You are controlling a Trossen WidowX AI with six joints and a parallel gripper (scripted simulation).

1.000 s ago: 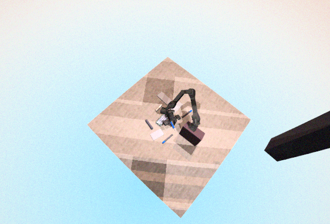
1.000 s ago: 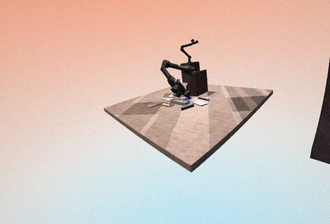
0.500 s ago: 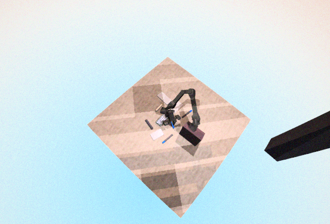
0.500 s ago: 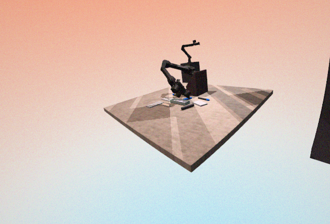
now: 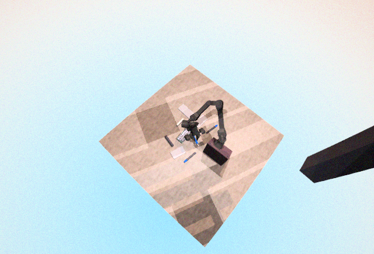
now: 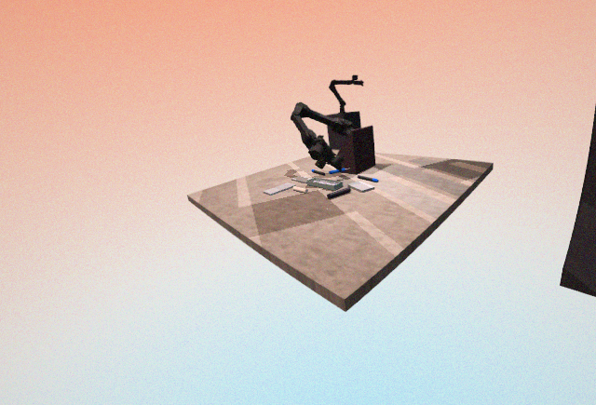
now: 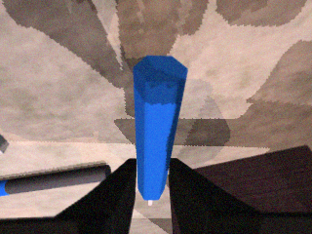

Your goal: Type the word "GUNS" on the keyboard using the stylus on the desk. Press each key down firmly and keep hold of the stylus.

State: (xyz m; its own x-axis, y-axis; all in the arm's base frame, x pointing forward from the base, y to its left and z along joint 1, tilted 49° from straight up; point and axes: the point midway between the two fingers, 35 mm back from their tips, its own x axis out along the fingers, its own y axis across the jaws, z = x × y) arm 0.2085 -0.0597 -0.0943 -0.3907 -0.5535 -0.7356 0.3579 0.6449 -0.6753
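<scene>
Right now the blue stylus is 1 cm behind my gripper tip and 1 cm to the left of it. Round my gripper tip: dark cylinder (18 cm ahead, 16 cm to the left, 4 cm below); then cream cylinder (25 cm ahead, 5 cm to the right, 4 cm below).
</scene>
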